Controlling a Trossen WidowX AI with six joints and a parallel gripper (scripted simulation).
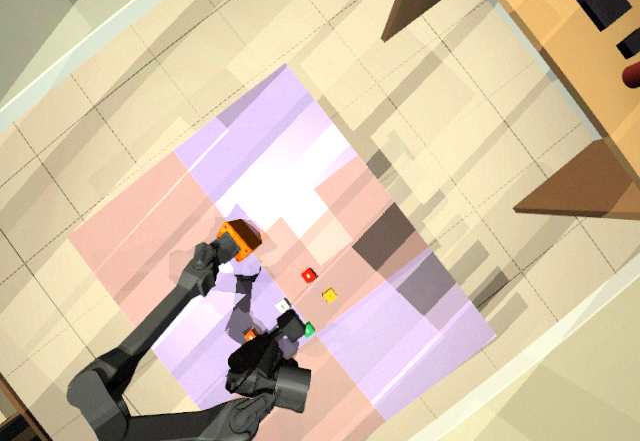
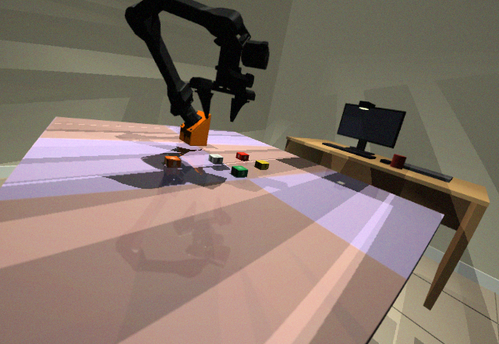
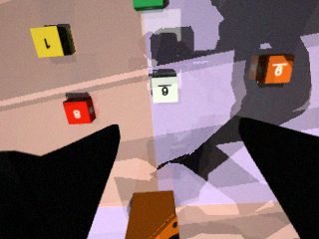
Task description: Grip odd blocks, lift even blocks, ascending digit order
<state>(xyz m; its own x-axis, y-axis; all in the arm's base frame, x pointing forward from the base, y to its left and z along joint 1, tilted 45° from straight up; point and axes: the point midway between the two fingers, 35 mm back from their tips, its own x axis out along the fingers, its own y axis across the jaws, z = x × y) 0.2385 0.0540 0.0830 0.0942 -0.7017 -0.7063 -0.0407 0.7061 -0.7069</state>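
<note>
My gripper tip is 6 cm short of the yellow block, 14 cm to the right of it and 12 cm above it. From my gripper tip the other things lie so: green block: 11 cm ahead, 3 cm to the left, 12 cm below; then orange block: 2 cm ahead, 13 cm to the right, 12 cm below; then white block: 1 cm to the left, 12 cm below.
</note>
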